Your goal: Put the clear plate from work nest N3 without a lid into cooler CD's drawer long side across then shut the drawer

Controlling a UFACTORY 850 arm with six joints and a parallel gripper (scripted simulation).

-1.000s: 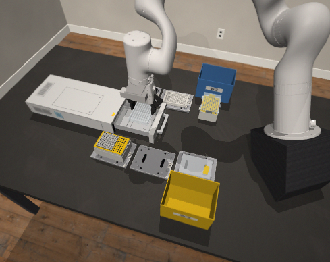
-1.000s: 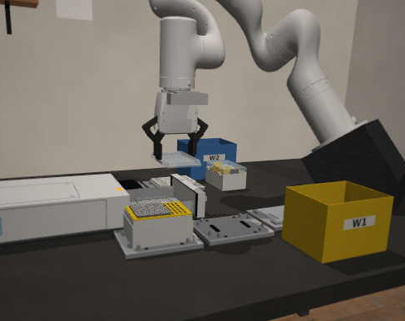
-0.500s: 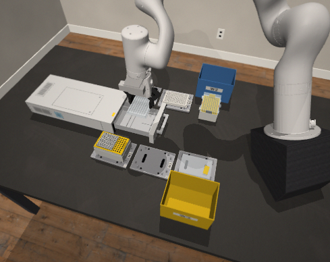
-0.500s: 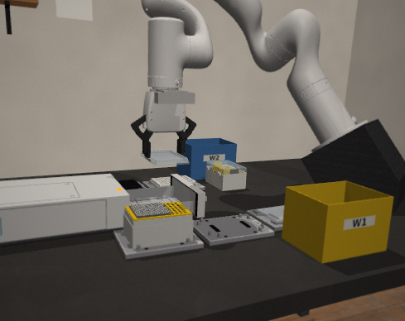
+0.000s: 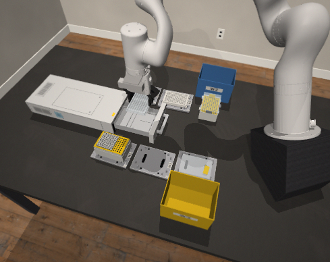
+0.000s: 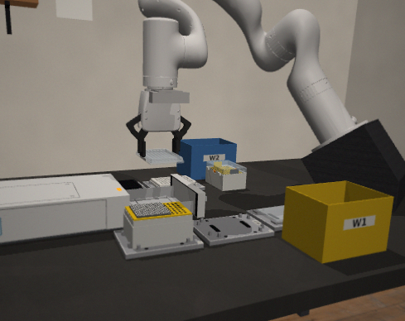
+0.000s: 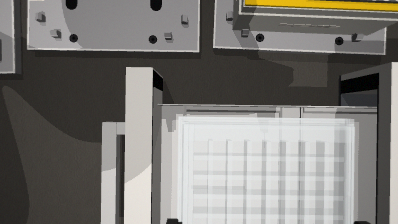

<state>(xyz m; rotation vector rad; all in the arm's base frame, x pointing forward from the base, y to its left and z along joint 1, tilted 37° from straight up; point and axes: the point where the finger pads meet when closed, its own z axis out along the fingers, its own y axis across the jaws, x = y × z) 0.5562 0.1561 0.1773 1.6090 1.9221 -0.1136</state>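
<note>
Now: the drawer 120 mm below my hand and 30 mm ahead of it. Also, from my hand: white cooler CD: 180 mm ahead, 120 mm below, 10 mm to the left; then yellow-topped tip rack: 180 mm to the left, 100 mm below, 40 mm ahead; then clear well plate: 10 mm below.
</note>
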